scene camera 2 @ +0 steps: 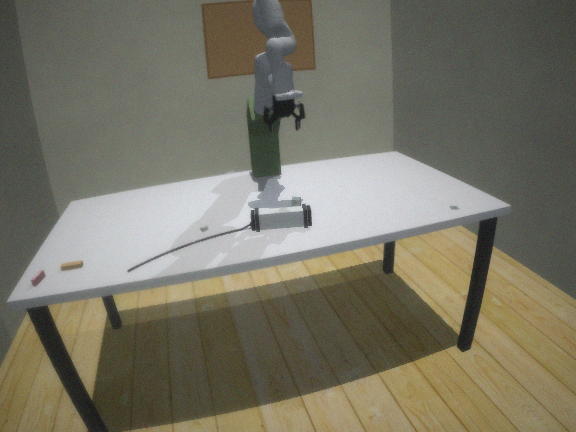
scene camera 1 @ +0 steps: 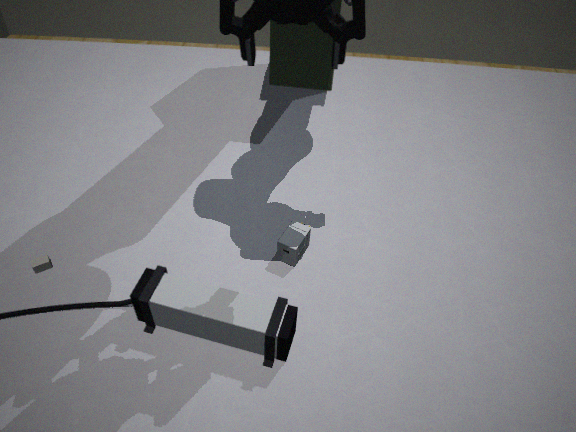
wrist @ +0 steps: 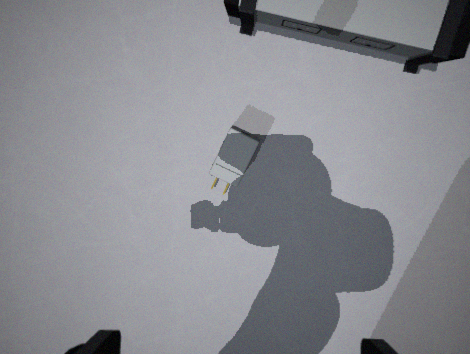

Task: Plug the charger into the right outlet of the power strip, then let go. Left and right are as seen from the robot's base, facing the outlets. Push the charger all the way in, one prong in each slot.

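Frame: origin at the arm's base, x ahead, y left, z up, level; centimetres.
Seen in the pictures: gripper, fingertip midpoint: [scene camera 2: 284,131] [scene camera 1: 293,62].
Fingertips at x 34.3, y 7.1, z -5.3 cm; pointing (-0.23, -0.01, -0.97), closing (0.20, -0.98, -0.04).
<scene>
Offsets run from my fingertips to a thing's top centre.
The white charger @(dy +2.4, dx +2.6, dz -24.6 cm) [scene camera 1: 294,245] [scene camera 2: 296,201] [wrist: 237,150] lies on the table, apart from the power strip. In the wrist view its two gold prongs [wrist: 220,185] point away from the strip, and it sits slanted. The grey-white power strip @(dy -4.0, dx +18.2, dz -22.5 cm) [scene camera 1: 210,320] [scene camera 2: 281,218] [wrist: 395,22] has black end caps. Two outlets show on its side facing the base; the right outlet @(dy -7.2, dx +17.2, dz -24.3 cm) [wrist: 372,43] is nearer the cable end, the left outlet @(dy -0.8, dx +17.1, dz -24.3 cm) [wrist: 301,26] nearer the charger's side. My gripper [scene camera 1: 294,65] [scene camera 2: 285,129] [wrist: 241,340] is wide open and empty, high above the table on the base side of the charger.
A black cable [scene camera 1: 65,306] [scene camera 2: 185,245] runs from the strip's end. A small beige block @(dy -30.9, dx +16.8, dz -27.2 cm) [scene camera 1: 42,264] [scene camera 2: 204,228] lies near it. An orange block @(dy -73.4, dx +38.1, dz -27.1 cm) [scene camera 2: 72,265], a red block @(dy -82.3, dx +46.1, dz -26.3 cm) [scene camera 2: 38,278] and a small grey piece @(dy +60.7, dx +16.3, dz -28.3 cm) [scene camera 2: 454,207] lie farther out. The green pedestal [scene camera 2: 265,150] stands behind.
</scene>
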